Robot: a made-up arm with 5 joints. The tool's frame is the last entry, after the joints.
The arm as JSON. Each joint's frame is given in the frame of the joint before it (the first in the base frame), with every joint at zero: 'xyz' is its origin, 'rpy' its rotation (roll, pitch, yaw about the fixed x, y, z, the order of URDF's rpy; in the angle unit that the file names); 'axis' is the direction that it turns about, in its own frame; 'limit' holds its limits. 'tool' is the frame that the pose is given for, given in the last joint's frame.
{
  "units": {
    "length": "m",
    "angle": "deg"
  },
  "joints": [
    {
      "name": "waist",
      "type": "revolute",
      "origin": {
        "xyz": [
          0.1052,
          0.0,
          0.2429
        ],
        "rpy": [
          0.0,
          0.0,
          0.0
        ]
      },
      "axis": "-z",
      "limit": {
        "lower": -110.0,
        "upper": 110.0
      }
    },
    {
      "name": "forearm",
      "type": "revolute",
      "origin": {
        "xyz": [
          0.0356,
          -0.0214,
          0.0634
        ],
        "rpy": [
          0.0,
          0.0,
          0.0
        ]
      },
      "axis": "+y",
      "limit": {
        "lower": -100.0,
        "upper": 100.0
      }
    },
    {
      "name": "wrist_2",
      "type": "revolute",
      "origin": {
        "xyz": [
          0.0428,
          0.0,
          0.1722
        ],
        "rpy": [
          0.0,
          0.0,
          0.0
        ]
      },
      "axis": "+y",
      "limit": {
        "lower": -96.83,
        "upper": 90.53
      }
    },
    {
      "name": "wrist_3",
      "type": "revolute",
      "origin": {
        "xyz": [
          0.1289,
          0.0,
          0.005
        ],
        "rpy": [
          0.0,
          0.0,
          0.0
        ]
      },
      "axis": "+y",
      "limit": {
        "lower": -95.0,
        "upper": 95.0
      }
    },
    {
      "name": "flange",
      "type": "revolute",
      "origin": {
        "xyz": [
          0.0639,
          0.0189,
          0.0
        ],
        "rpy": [
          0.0,
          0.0,
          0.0
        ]
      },
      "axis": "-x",
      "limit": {
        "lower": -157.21,
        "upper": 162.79
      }
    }
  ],
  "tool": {
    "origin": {
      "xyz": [
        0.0,
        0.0,
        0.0
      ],
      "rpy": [
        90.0,
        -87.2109,
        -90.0
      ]
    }
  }
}
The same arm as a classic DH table. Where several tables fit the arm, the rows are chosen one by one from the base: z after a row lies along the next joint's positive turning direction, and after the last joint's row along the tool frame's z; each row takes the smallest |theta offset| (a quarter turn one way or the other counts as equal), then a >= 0, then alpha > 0; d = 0 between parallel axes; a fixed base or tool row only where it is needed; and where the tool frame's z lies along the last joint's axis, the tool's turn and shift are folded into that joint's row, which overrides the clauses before.
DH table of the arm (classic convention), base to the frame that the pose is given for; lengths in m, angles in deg. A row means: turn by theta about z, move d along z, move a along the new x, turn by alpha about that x. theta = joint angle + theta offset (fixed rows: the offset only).
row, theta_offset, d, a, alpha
base (fixed), 0, 0, 0.1052, 180
waist, 0, -0.3063, 0.0356, 90
forearm, -76.04, 0, 0.1774, 0
wrist_2, 73.82, 0, 0.129, 0
wrist_3, -87.78, -0.0025, 0, 90
flange, -2.79, -0.0639, 0, 0
Joint limits (deg, base to tool): -110..110 -100..100 -96.83..90.53 -95..95 -157.21..162.79

